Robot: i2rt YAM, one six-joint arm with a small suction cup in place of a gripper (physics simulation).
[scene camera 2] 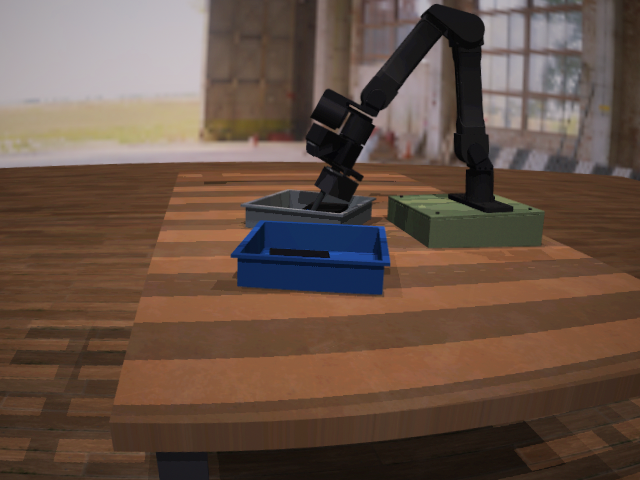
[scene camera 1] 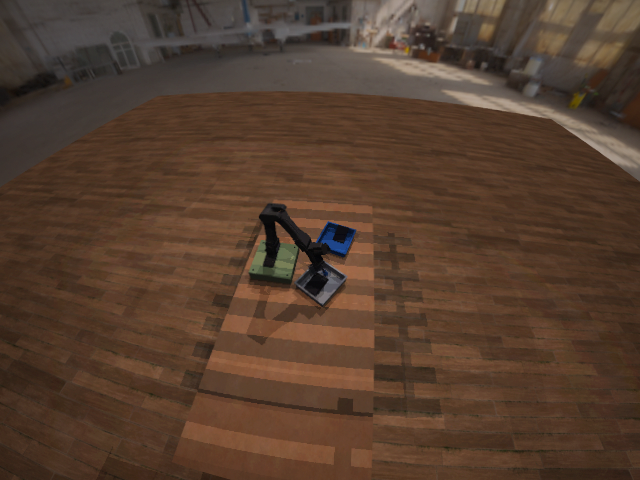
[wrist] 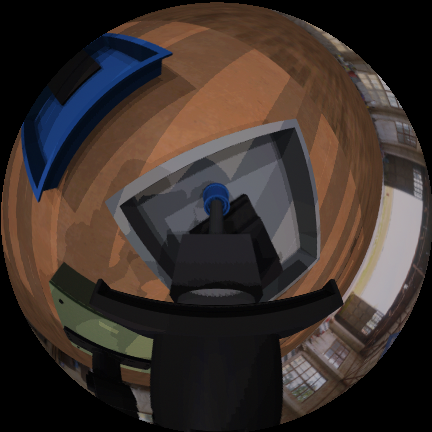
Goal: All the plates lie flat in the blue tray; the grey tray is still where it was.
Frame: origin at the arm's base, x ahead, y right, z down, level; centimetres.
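Where they show: end effector, tool point: (scene camera 2: 306, 222) (scene camera 1: 326, 274) (wrist: 215, 194); arm's base, origin of the base link: (scene camera 2: 479, 204) (scene camera 1: 272, 254) (wrist: 105, 351).
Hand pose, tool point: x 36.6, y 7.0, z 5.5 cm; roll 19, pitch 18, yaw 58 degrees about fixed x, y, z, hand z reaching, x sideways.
Observation:
Each offset is from my tool point to the top centre of the thing.
The blue tray {dz -3.6, dx +4.0, dy -29.4 cm} (scene camera 1: 329, 239) (scene camera 2: 310, 278) (wrist: 52, 132) holds one black plate (scene camera 1: 341, 233) (scene camera 2: 299, 252) (wrist: 74, 80) lying flat. The grey tray {dz -3.6, dx -2.4, dy +6.6 cm} (scene camera 1: 332, 292) (scene camera 2: 270, 216) (wrist: 241, 137) stands beside it and holds another black plate {dz -1.7, dx -5.9, dy +9.2 cm} (scene camera 1: 315, 284) (wrist: 257, 229) flat on its floor. My suction cup (scene camera 1: 324, 273) (wrist: 216, 199) is down inside the grey tray, at the edge of that plate, and carries nothing. I cannot tell whether it touches the plate. In scene camera 2 the tray wall hides the cup's tip.
The arm stands on a green base block (scene camera 1: 282, 267) (scene camera 2: 461, 224) (wrist: 92, 322) right next to the grey tray. Both trays sit on a wide wooden table top.

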